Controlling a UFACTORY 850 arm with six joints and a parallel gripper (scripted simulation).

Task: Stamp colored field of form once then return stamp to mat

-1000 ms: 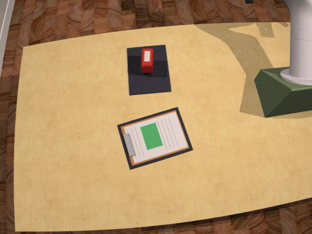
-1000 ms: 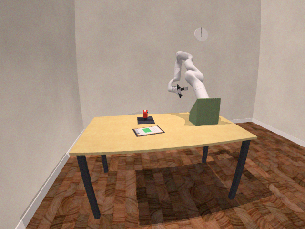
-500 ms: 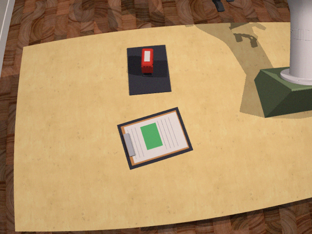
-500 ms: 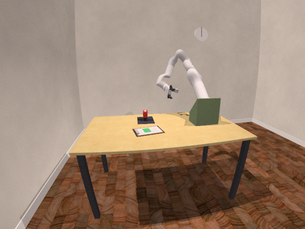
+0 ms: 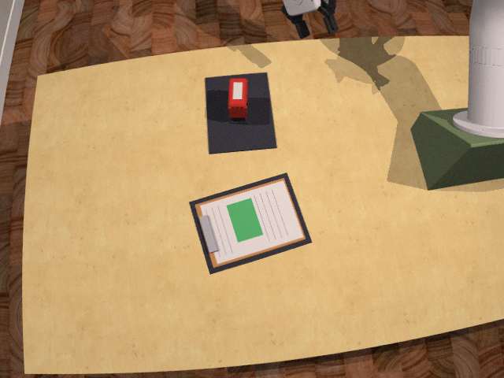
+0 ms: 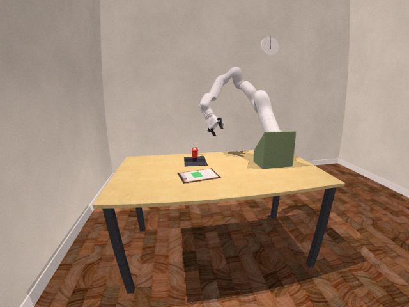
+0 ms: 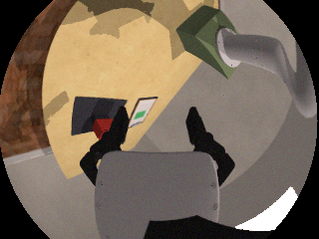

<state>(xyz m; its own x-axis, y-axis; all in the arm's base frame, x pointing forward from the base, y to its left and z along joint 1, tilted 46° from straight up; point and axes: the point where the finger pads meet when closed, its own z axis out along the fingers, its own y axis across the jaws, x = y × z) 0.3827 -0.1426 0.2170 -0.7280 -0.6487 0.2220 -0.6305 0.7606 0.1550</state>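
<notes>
Right now the red stamp is 200 mm ahead of my hand, 80 mm to the left of it and 170 mm below it. Round my hand: mat: 200 mm ahead, 80 mm to the left, 220 mm below; form: 200 mm ahead, 380 mm to the left, 220 mm below.
</notes>
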